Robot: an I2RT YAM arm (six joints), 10 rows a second.
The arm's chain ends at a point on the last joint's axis. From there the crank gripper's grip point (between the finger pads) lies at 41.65 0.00 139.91 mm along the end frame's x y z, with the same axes.
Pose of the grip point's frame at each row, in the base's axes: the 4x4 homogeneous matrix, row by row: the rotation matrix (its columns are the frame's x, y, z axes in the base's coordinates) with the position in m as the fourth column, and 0 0 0 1 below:
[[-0.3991 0.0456 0.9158 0.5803], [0.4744 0.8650 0.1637 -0.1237], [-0.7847 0.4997 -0.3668 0.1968], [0 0 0 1]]
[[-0.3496 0.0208 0.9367 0.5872], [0.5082 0.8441 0.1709 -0.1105], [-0.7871 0.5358 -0.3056 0.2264], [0 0 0 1]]
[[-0.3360 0.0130 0.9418 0.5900], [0.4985 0.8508 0.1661 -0.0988], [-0.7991 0.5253 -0.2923 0.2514], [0 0 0 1]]
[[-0.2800 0.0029 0.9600 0.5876], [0.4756 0.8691 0.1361 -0.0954], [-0.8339 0.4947 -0.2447 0.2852], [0 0 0 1]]
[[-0.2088 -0.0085 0.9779 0.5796], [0.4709 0.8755 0.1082 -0.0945], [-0.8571 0.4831 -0.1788 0.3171], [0 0 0 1]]
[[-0.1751 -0.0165 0.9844 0.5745], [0.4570 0.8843 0.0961 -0.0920], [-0.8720 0.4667 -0.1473 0.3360], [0 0 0 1]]
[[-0.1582 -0.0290 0.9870 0.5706], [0.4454 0.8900 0.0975 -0.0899], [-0.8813 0.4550 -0.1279 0.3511], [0 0 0 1]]
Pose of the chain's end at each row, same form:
[[-0.3991 0.0456 0.9158 0.4688], [0.4744 0.8650 0.1637 -0.1664], [-0.7847 0.4997 -0.3668 0.2808], [0 0 0 1]]
[[-0.3496 0.0208 0.9367 0.4707], [0.5082 0.8441 0.1709 -0.1556], [-0.7871 0.5358 -0.3056 0.3019], [0 0 0 1]]
[[-0.3360 0.0130 0.9418 0.4722], [0.4985 0.8508 0.1661 -0.1428], [-0.7991 0.5253 -0.2923 0.3256], [0 0 0 1]]
[[-0.2800 0.0029 0.9600 0.4649], [0.4756 0.8691 0.1361 -0.1343], [-0.8339 0.4947 -0.2447 0.3542], [0 0 0 1]]
[[-0.2088 -0.0085 0.9779 0.4515], [0.4709 0.8755 0.1082 -0.1293], [-0.8571 0.4831 -0.1788 0.3778], [0 0 0 1]]
[[-0.1751 -0.0165 0.9844 0.4441], [0.4570 0.8843 0.0961 -0.1245], [-0.8720 0.4667 -0.1473 0.3929], [0 0 0 1]]
[[-0.1582 -0.0290 0.9870 0.4391], [0.4454 0.8900 0.0975 -0.1221], [-0.8813 0.4550 -0.1279 0.4057], [0 0 0 1]]

